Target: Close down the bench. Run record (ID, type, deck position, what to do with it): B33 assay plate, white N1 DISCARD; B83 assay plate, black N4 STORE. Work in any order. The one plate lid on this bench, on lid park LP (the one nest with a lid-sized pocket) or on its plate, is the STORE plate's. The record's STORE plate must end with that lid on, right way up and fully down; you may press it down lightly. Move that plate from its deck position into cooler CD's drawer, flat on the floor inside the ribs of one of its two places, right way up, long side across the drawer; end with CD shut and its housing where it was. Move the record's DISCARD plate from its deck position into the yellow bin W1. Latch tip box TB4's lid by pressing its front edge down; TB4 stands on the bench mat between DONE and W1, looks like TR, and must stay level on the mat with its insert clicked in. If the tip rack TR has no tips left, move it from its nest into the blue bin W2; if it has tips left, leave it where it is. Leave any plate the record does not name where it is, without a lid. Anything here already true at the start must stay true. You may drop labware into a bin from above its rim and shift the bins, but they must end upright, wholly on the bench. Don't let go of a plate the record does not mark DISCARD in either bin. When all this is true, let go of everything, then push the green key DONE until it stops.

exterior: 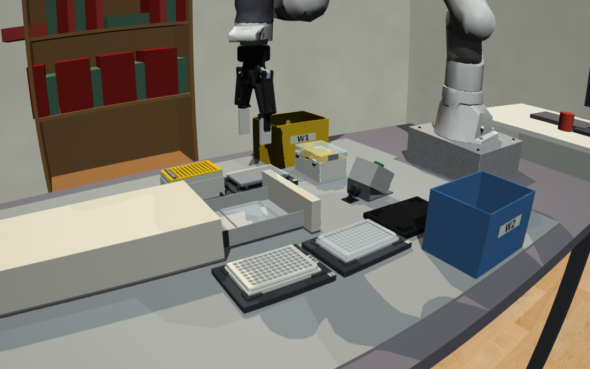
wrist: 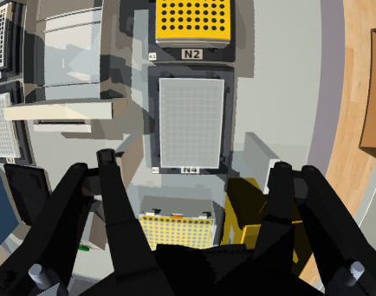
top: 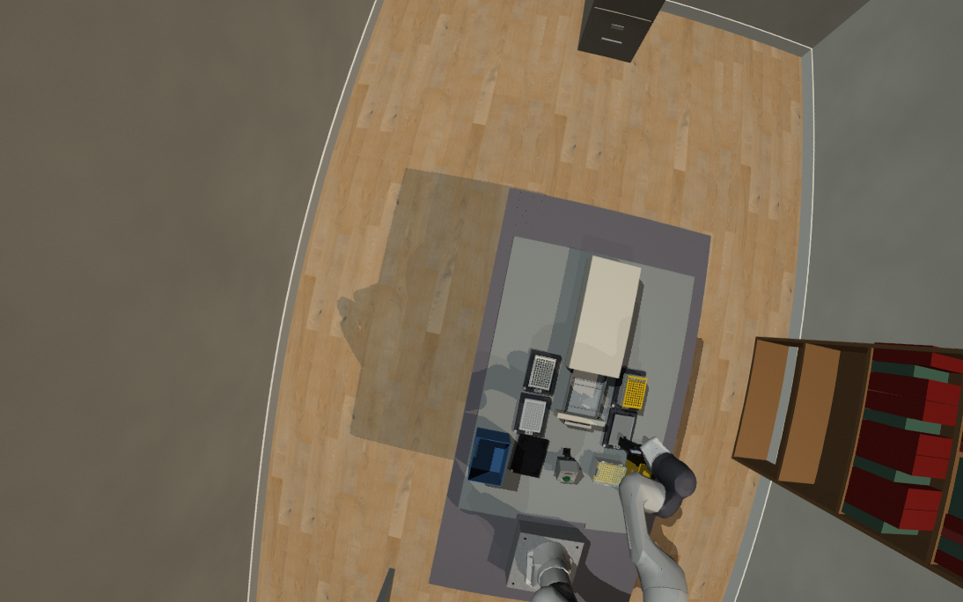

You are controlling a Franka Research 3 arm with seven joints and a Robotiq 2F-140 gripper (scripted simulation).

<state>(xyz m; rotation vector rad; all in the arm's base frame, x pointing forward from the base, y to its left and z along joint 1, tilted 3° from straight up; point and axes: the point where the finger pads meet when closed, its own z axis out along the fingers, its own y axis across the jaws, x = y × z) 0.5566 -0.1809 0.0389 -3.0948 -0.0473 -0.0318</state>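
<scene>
The clear plate lid is 110 mm below my hand. Also, from my hand: black plate: 120 mm below; tip rack TR: 160 mm ahead, 80 mm below; nest N4: 130 mm below.
</scene>
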